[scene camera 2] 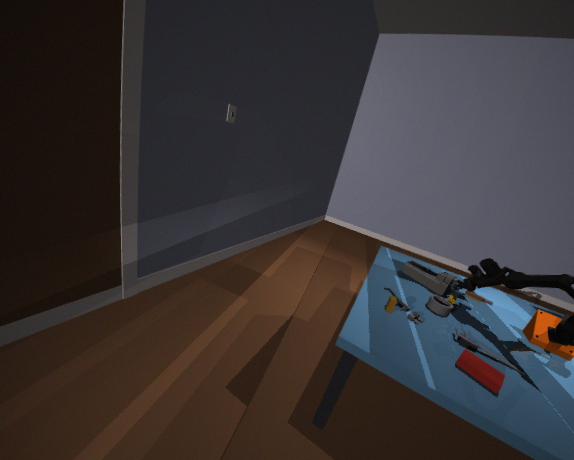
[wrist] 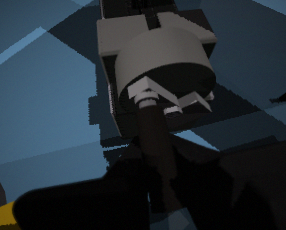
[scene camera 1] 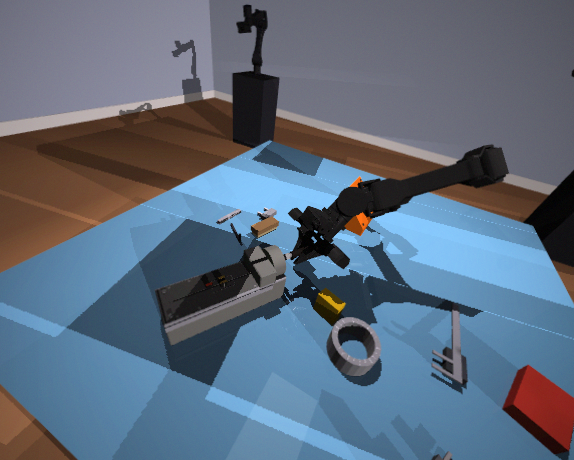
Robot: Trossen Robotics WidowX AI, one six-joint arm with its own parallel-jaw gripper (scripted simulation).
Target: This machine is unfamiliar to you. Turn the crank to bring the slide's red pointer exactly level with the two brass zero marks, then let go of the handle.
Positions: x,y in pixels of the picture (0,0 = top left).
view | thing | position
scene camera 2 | red block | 493,379
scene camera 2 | grey slide machine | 441,283
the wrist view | my gripper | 150,139
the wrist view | grey slide machine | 173,50
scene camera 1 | my gripper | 292,261
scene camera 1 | caliper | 454,364
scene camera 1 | grey slide machine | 187,308
